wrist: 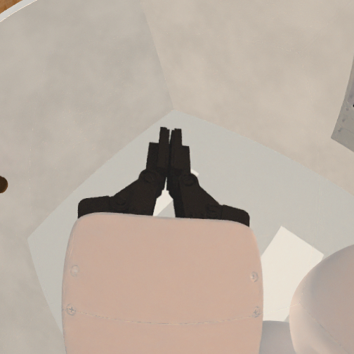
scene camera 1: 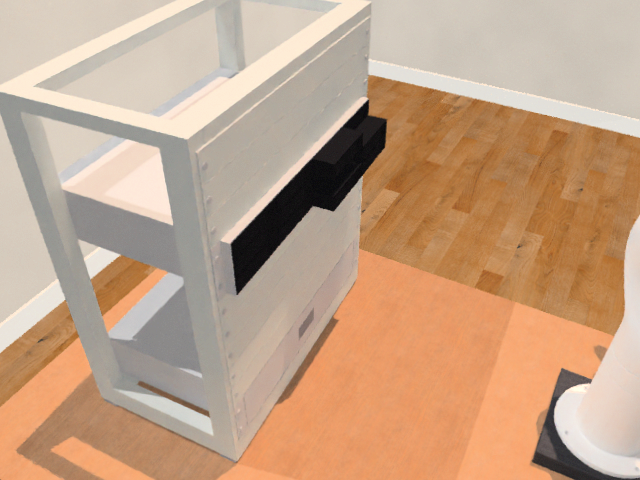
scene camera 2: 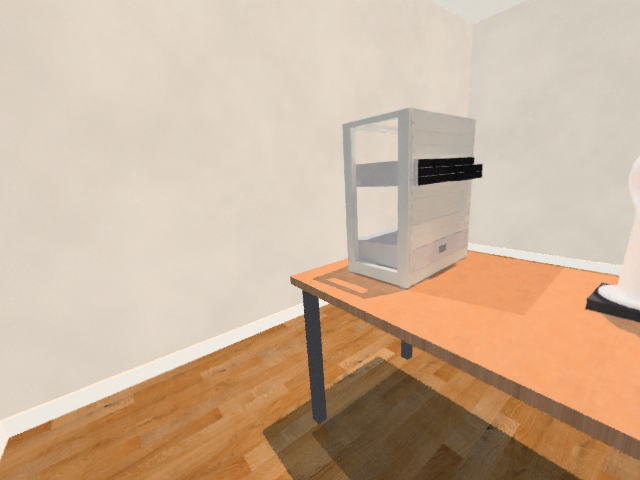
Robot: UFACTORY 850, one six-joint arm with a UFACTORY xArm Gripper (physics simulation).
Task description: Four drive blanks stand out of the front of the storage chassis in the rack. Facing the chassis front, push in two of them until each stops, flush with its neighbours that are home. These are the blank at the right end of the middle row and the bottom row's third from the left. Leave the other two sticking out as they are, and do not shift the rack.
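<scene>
The white rack (scene camera 1: 199,310) (scene camera 2: 404,206) stands upright on the table. The storage chassis (scene camera 1: 268,242) (scene camera 2: 439,173) sticks out of its front as a black band at mid-height. Toward the chassis's right end, black drive blanks (scene camera 1: 336,178) (scene camera 2: 477,171) stand out from the face in a stepped, merged dark shape. I cannot tell their exact number, rows or how far each stands out. My gripper (wrist: 168,140) is shut and empty in the wrist view, pointing toward the upper room, away from the chassis. It does not show in either scene view.
The white arm base (scene camera 1: 594,428) (scene camera 2: 620,291) stands on a black plate on the orange table (scene camera 1: 413,372) (scene camera 2: 491,320), in front of the rack. A riveted grey piece (wrist: 345,131), seemingly part of the rack, shows at the wrist view's right edge. A rounded arm part (wrist: 327,300) is at lower right.
</scene>
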